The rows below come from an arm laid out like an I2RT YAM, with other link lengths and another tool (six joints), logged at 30 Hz.
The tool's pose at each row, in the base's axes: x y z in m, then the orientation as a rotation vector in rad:
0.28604 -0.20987 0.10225 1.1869 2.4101 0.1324
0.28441 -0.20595 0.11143 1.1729 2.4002 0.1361
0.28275 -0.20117 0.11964 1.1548 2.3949 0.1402
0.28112 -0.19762 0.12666 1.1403 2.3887 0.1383
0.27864 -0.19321 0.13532 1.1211 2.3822 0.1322
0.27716 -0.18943 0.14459 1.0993 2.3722 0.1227
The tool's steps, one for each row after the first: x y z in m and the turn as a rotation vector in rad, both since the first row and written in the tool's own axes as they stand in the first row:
0.00068 0.00380 -0.00935 -0.0105 -0.0111 -0.0058
0.00238 0.00785 -0.01793 -0.0208 -0.0194 -0.0155
0.00353 0.01082 -0.02531 -0.0266 -0.0294 -0.0237
0.00522 0.01416 -0.03461 -0.0315 -0.0425 -0.0356
0.00568 0.01801 -0.04396 -0.0362 -0.0604 -0.0490

